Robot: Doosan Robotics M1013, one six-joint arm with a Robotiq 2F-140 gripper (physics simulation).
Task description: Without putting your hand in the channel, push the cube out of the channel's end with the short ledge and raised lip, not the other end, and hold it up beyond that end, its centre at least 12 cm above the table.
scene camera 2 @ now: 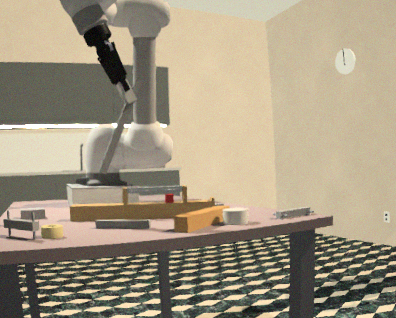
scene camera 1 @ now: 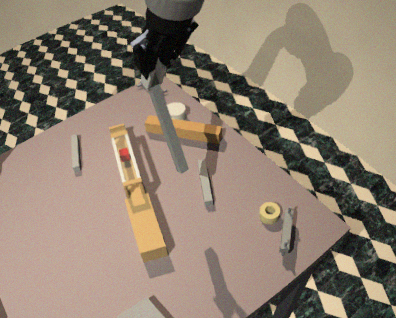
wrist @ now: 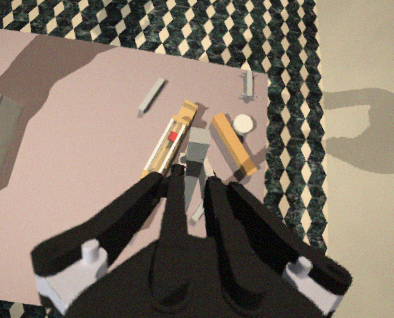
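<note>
The red cube (scene camera 1: 124, 154) (scene camera 2: 169, 198) (wrist: 173, 136) sits inside the channel (scene camera 1: 118, 161) (scene camera 2: 184, 194) (wrist: 159, 145), somewhat nearer the end with the short ledge (scene camera 1: 118, 131) (wrist: 188, 111). A long orange block (scene camera 1: 147, 230) (scene camera 2: 95, 212) extends from the other end. My gripper (scene camera 1: 152, 81) (scene camera 2: 128, 94) (wrist: 192, 164) is high above the table, shut on a long grey bar (scene camera 1: 167, 127) (scene camera 2: 115, 145) (wrist: 198, 145). The bar slants down; in scene camera 1 its lower end shows right of the channel, apart from it. The cube is not touched by the bar.
A separate orange beam (scene camera 1: 185, 131) (scene camera 2: 200, 219) (wrist: 233, 143) lies near a white round piece (scene camera 1: 177, 111) (scene camera 2: 235, 216) (wrist: 243, 124). Grey bars (scene camera 1: 76, 154) (scene camera 1: 205, 185) flank the channel. A yellow ring (scene camera 1: 263, 213) (scene camera 2: 52, 231) lies near a grey piece with end brackets (scene camera 1: 287, 230) (scene camera 2: 20, 225).
</note>
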